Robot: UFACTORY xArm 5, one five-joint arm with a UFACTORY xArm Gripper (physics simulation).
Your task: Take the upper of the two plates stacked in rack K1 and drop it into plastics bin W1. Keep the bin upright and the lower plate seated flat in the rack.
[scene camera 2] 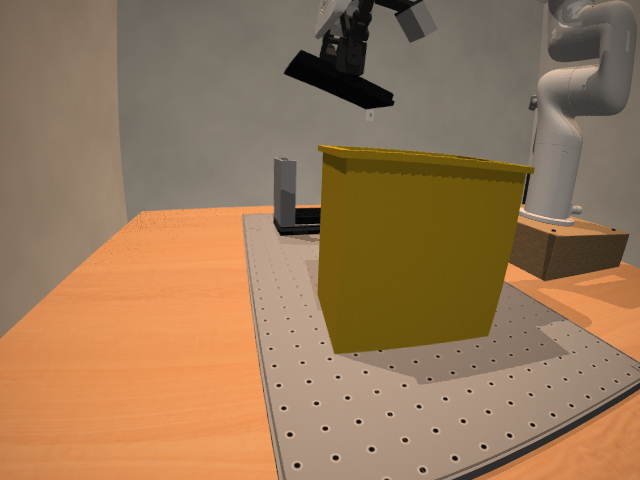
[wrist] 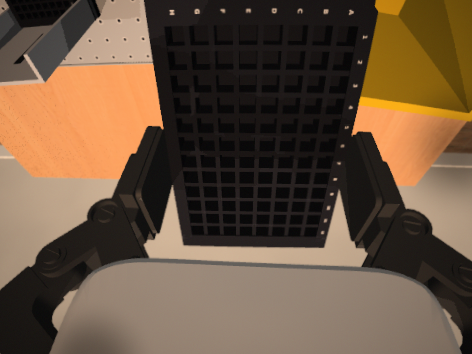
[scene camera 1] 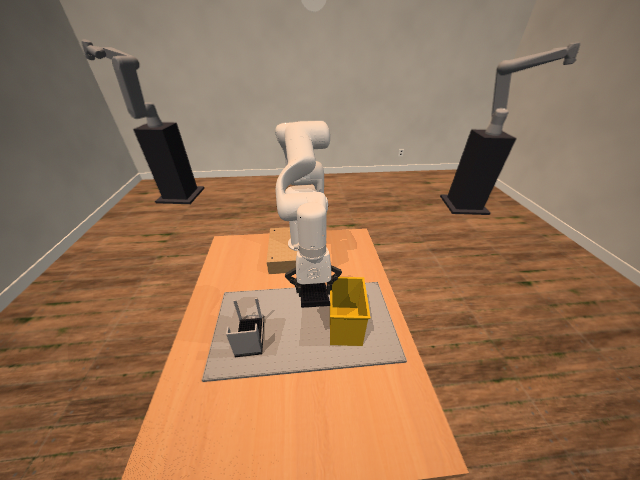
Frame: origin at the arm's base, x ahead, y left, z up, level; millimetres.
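Seen in the pictures: gripper, fingertip midpoint: (scene camera 2: 337, 80) (wrist: 256, 151) (scene camera 1: 314, 292); arm's base, origin of the base link: (scene camera 2: 544, 218).
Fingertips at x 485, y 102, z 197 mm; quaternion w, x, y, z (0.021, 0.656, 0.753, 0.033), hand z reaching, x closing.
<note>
Pixels of each thing's middle, then the offset from my fingertips to it. Level surfaces: height alone.
- upper plate, body centre: (wrist: 256, 146) (scene camera 2: 337, 82) (scene camera 1: 314, 293) dx +0, dy +0, dz -3 mm
- plastics bin W1, body centre: (scene camera 2: 409, 240) (scene camera 1: 346, 311) dx -64, dy +116, dz -174 mm
- Rack K1, body centre: (scene camera 2: 314, 194) (scene camera 1: 247, 324) dx -1, dy -244, dz -191 mm
- lower plate, body centre: (scene camera 2: 308, 215) (scene camera 1: 249, 334) dx +9, dy -242, dz -237 mm
- grey perforated mat, its level: dz -264 mm
- wooden table, its level: dz -277 mm
My gripper (wrist: 256, 151) is shut on the upper plate (scene camera 1: 314, 297) (scene camera 2: 338, 80) (wrist: 255, 130), a black grid plate held by its long sides. In the scene camera 2 view the plate is tilted and hangs above the height of the bin's rim. In the scene camera 1 view it is just left of plastics bin W1 (scene camera 1: 348, 331) (scene camera 2: 418, 258) (wrist: 420, 65), a yellow open-topped box standing upright. Rack K1 (scene camera 1: 245, 343) (scene camera 2: 284, 191) (wrist: 62, 42), with grey uprights, stands at the left. The lower plate (scene camera 1: 248, 324) (scene camera 2: 308, 215) (wrist: 42, 10) lies low in it and looks flat; it is partly hidden.
The rack and bin stand on a grey perforated mat (scene camera 1: 294, 356) (scene camera 2: 361, 423) (wrist: 120, 42) on the wooden table (scene camera 1: 289, 418) (scene camera 2: 155, 335) (wrist: 110, 115). The arm's wooden base block (scene camera 1: 281, 266) (scene camera 2: 578, 253) is at the back. Two other arms on black pedestals (scene camera 1: 168, 160) (scene camera 1: 478, 170) stand beyond the table.
</note>
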